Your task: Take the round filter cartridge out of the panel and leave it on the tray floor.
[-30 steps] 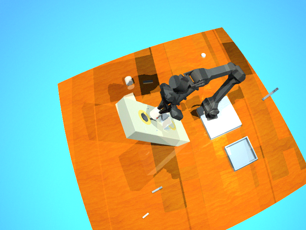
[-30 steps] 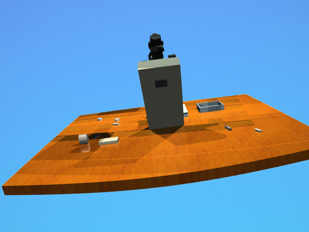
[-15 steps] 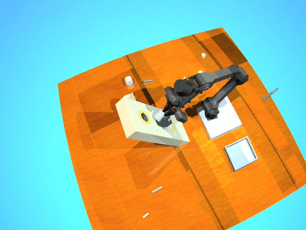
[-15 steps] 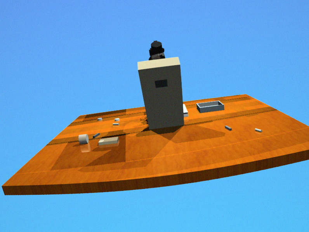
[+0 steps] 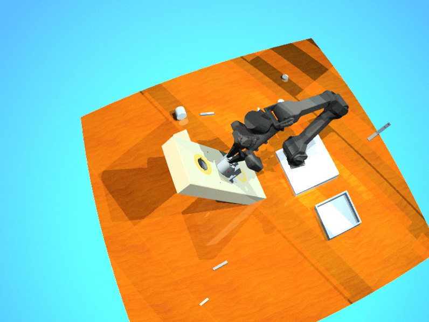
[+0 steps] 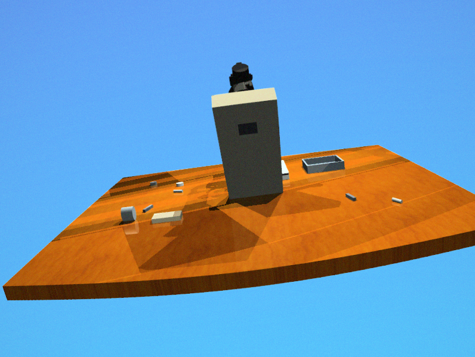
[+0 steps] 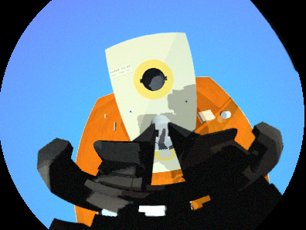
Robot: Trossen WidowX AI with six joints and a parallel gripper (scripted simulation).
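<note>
My gripper tip is now 1 cm short of the round filter cartridge and 3 cm above it. From my gripper tip the other things lie so: grey tray: 38 cm behind, 23 cm to the left, 23 cm below; then cream block: 16 cm ahead, 26 cm to the right, 23 cm below; then cream service panel: 5 cm ahead, 1 cm to the left, 5 cm below.
</note>
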